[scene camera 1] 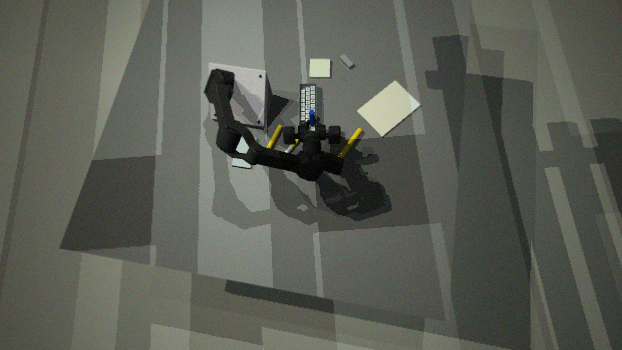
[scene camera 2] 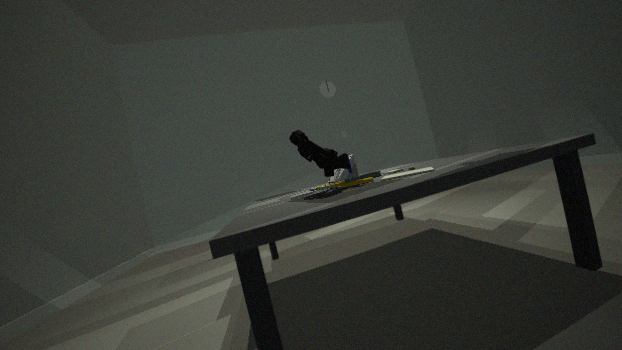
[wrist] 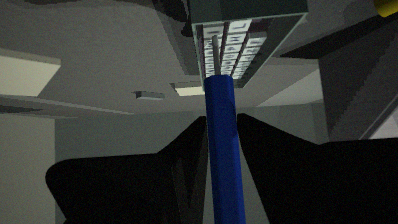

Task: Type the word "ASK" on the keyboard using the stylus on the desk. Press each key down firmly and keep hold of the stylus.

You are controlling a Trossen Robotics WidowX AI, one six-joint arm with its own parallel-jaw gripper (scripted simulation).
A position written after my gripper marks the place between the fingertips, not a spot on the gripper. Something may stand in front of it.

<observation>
In view: my gripper (scene camera 1: 312,120) and a cream sheet (scene camera 1: 383,112).
My gripper also shows in the wrist view (wrist: 221,121).
</observation>
